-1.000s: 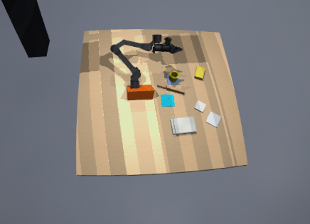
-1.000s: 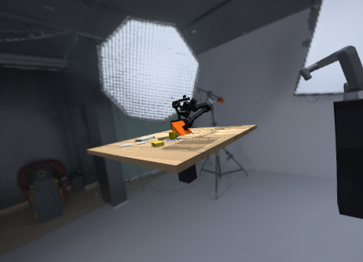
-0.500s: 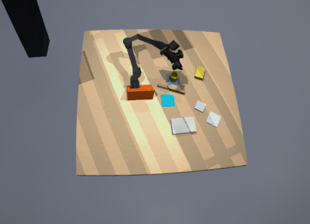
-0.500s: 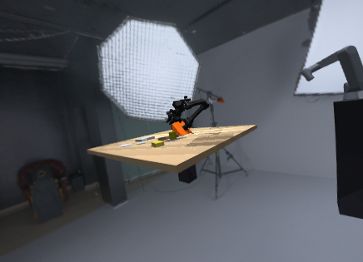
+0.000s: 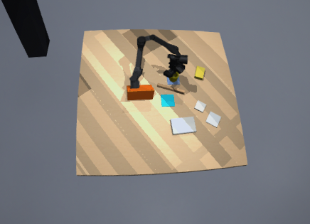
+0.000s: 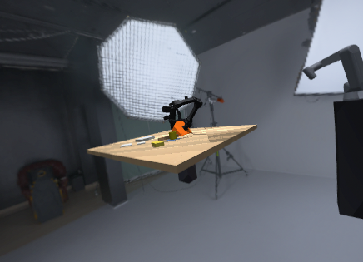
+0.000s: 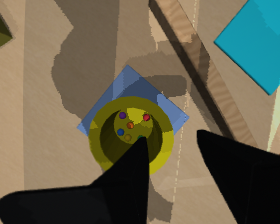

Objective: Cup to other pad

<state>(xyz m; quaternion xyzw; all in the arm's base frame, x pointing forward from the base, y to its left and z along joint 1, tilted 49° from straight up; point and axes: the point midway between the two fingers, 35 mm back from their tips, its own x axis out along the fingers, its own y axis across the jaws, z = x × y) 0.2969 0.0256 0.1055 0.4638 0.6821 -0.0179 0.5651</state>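
My gripper tip is now 60 mm above the olive-yellow cup, 20 mm to the right of it and 10 mm short of it. The rest, counted from my gripper tip: flat wooden strip: 90 mm below, 70 mm to the right, 10 mm behind; bright cyan pad: 170 mm to the right, 100 mm below, 40 mm behind; pale blue pad: 100 mm below, 20 mm to the left, 20 mm ahead.
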